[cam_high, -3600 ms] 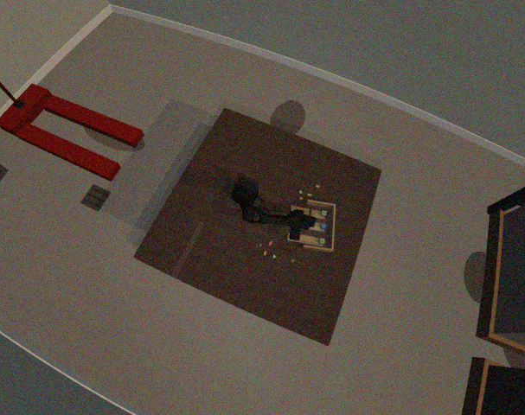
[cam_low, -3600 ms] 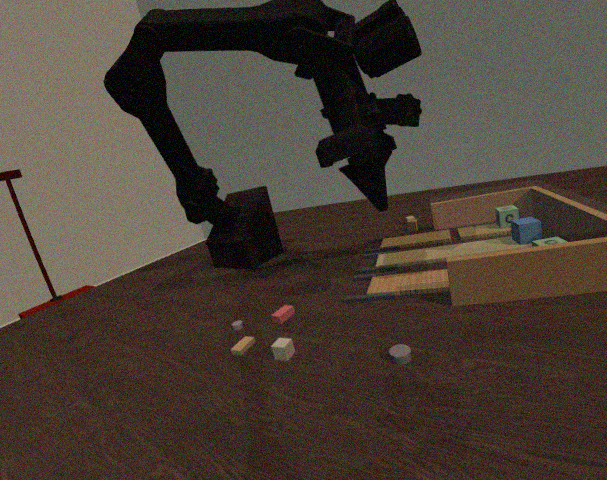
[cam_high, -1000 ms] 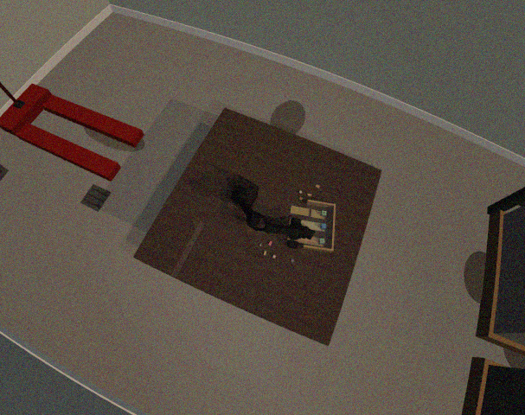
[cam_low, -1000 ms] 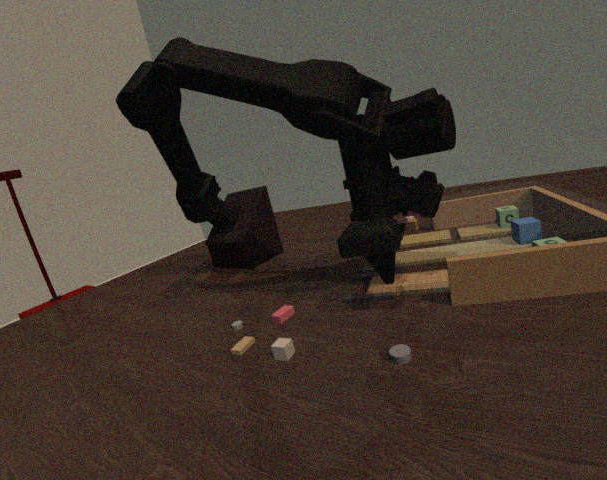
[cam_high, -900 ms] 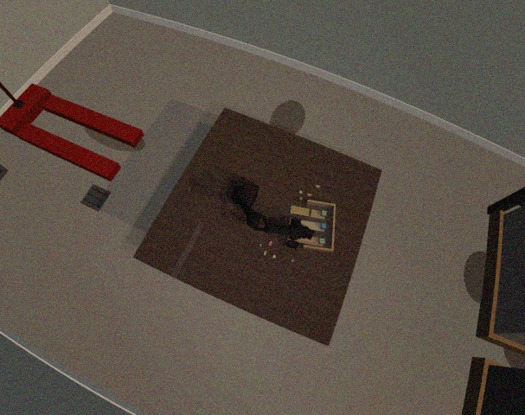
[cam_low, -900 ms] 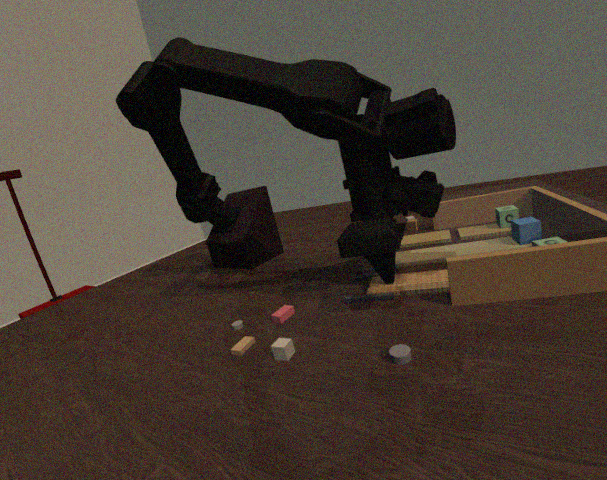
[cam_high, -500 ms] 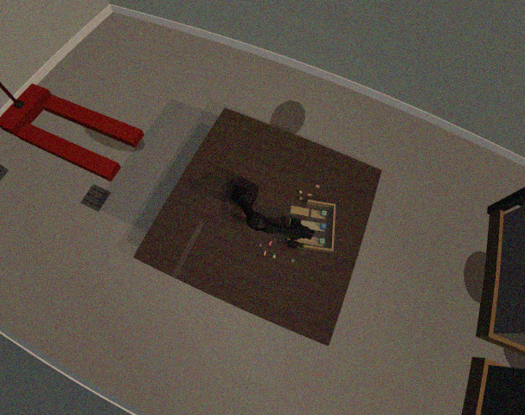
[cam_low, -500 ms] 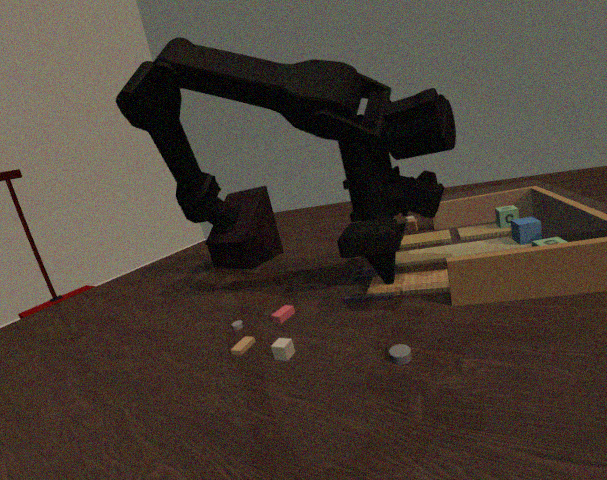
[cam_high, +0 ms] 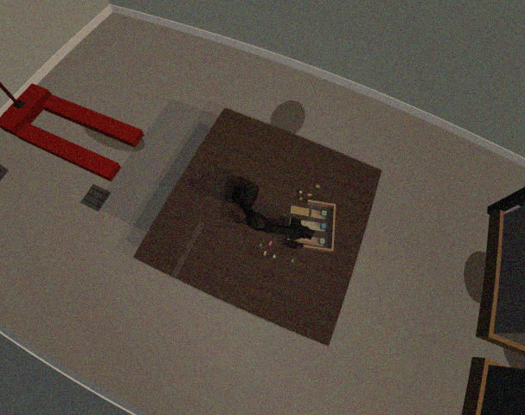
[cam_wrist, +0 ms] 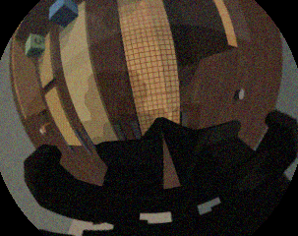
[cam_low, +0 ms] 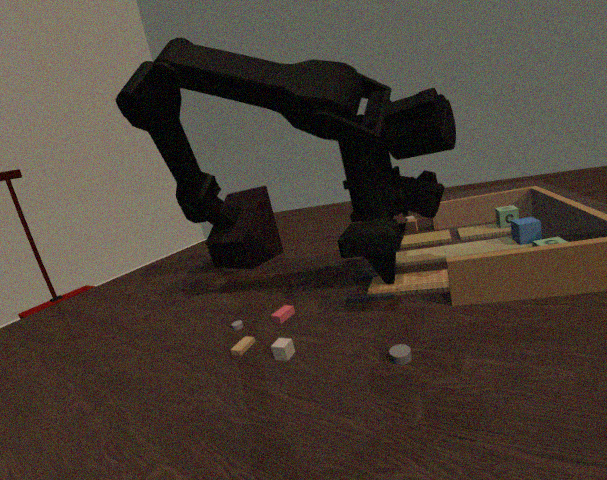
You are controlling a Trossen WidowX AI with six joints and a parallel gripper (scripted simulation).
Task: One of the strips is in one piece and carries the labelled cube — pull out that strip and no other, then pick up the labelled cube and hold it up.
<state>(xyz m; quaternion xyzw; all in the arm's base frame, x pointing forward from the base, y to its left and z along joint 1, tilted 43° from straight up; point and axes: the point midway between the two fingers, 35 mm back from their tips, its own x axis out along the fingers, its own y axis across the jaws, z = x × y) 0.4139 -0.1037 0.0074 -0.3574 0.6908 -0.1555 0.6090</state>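
Right now the strip is 90 mm ahead of my gripper tip and 30 mm to the left of it. From my gripper tip the other things lie so: grey disc (140 mm to the right, 70 mm ahead); then pink block (110 mm to the right, 100 mm behind).
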